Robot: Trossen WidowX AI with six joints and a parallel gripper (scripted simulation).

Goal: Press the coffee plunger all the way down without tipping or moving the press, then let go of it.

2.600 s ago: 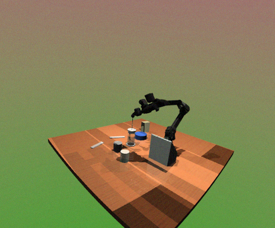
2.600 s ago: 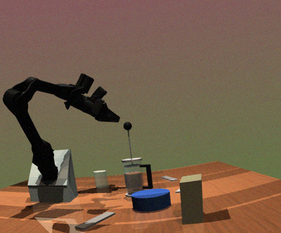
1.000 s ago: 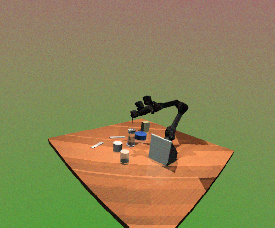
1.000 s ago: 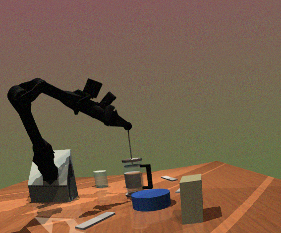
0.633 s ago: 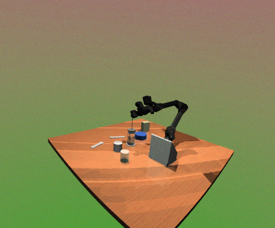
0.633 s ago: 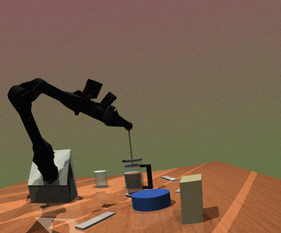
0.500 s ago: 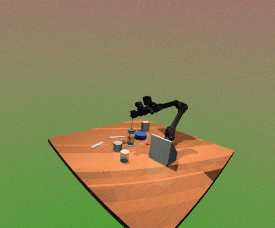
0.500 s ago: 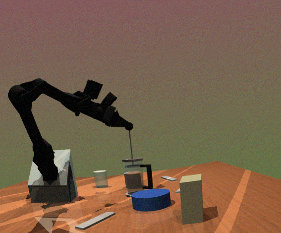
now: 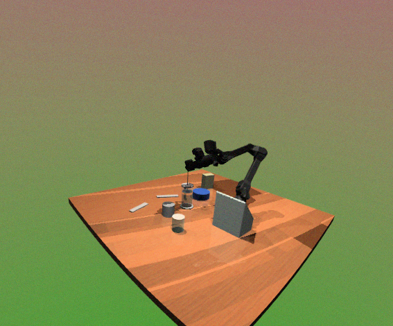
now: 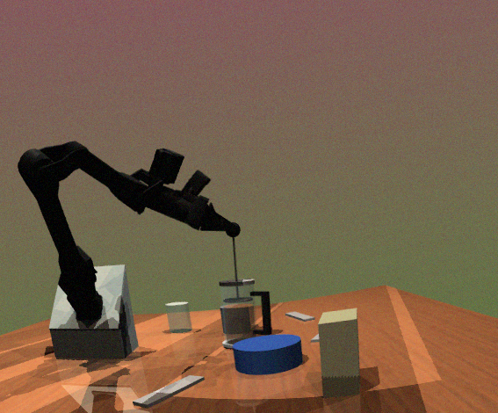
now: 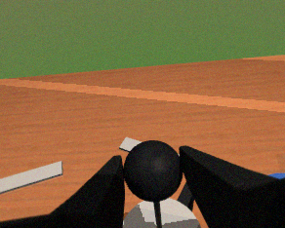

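My gripper tip is 10 mm to the left of the glass coffee press and 130 mm above it. The rest, counted from my gripper tip: grey cylinder (30 mm behind, 160 mm to the left, 220 mm below); blue disc (30 mm ahead, 190 mm to the right, 230 mm below).
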